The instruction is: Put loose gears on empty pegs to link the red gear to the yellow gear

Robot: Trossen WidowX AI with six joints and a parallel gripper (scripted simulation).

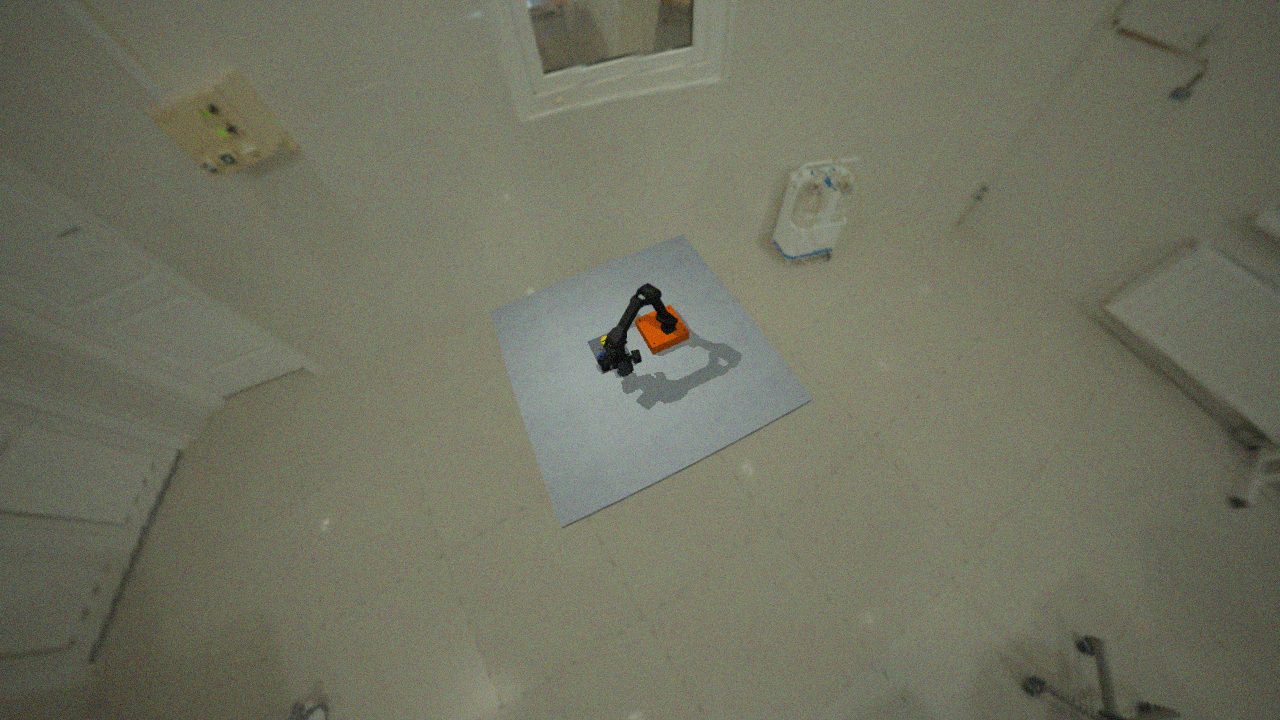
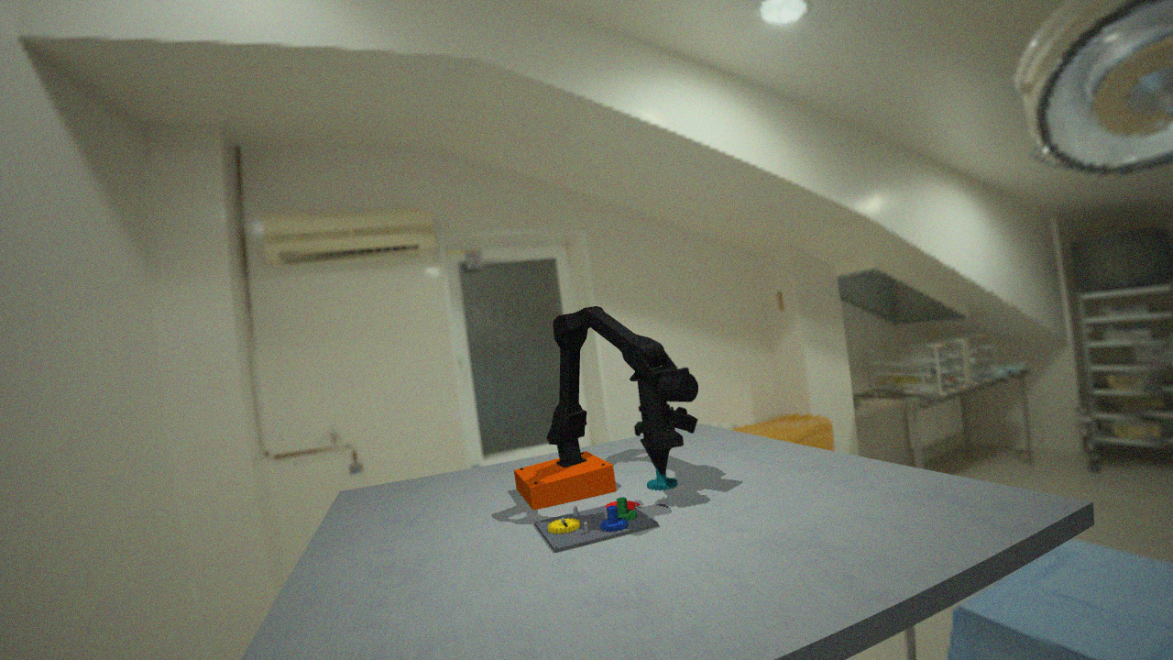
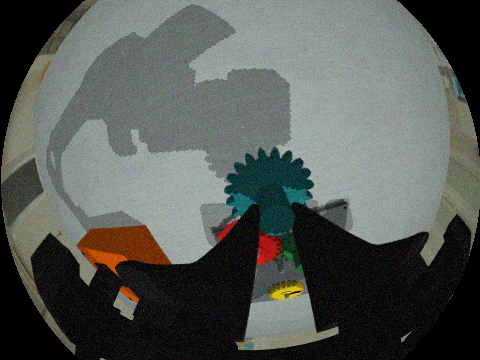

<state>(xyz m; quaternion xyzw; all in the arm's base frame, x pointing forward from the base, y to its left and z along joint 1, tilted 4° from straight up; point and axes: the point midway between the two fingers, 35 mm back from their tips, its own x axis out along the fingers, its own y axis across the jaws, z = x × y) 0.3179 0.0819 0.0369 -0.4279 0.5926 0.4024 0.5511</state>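
Now: the blue gear 40 mm ahead of my gripper tip, 150 mm to the right of it and 50 mm below it. The rest, counted from my gripper tip: teal gear (10 mm below); then red arrow (50 mm behind, 50 mm to the right, 70 mm below); then red gear (40 mm behind, 90 mm to the right, 60 mm below).
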